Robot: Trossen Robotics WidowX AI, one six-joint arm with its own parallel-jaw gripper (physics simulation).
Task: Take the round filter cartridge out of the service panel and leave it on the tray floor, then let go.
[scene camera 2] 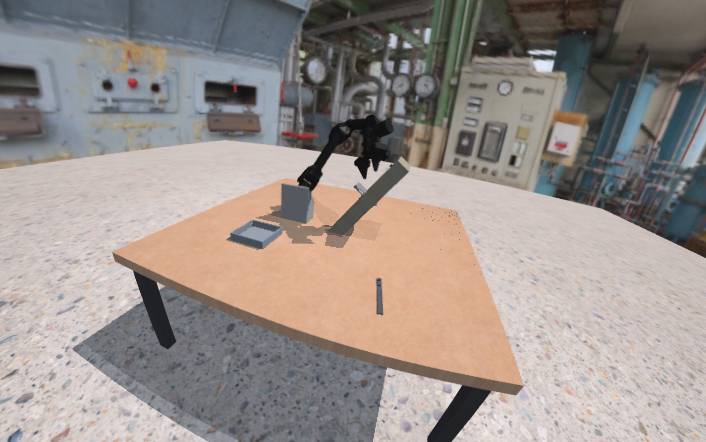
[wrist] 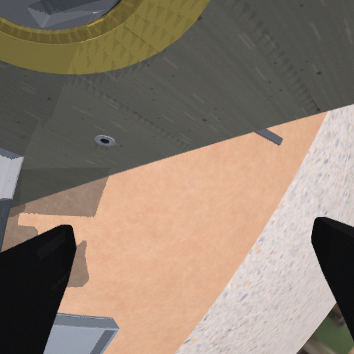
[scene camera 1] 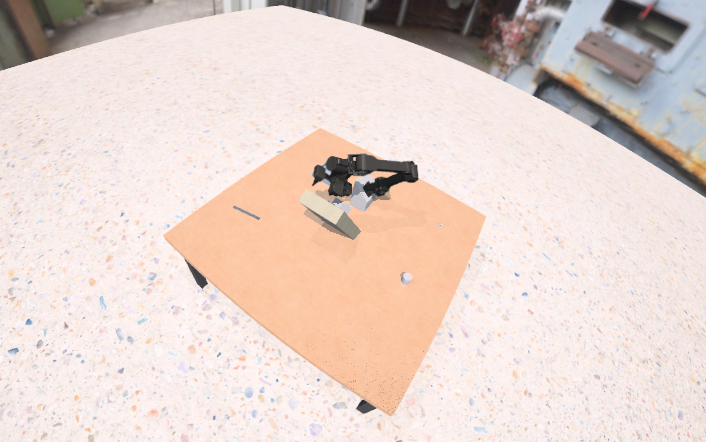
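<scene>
The service panel [scene camera 1: 324, 208] [scene camera 2: 370, 198] [wrist: 165, 112] is a thick grey-green slab, tilted over the table. A yellow ring [wrist: 125, 47] sits on its face at the wrist view's top left. Inside it shows part of a grey round piece [wrist: 70, 15], which looks like the filter cartridge; the rest is cut off. The grey-blue tray [scene camera 2: 248, 241] [wrist: 114, 325] lies flat on the table, away from the panel. My gripper [scene camera 2: 370, 173] [wrist: 196, 235] is open and empty, pointing down on the ring side of the panel, above the table. Its fingertips touch neither panel nor tray.
A grey wedge-shaped block [scene camera 1: 360, 200] [scene camera 2: 295, 203] stands by the arm's base. A light grey part [scene camera 2: 359, 188] [wrist: 9, 177] juts from the panel's face. A dark bar [scene camera 1: 245, 212] [scene camera 2: 379, 297] [wrist: 270, 136] and a small white cylinder [scene camera 1: 406, 278] are on the table.
</scene>
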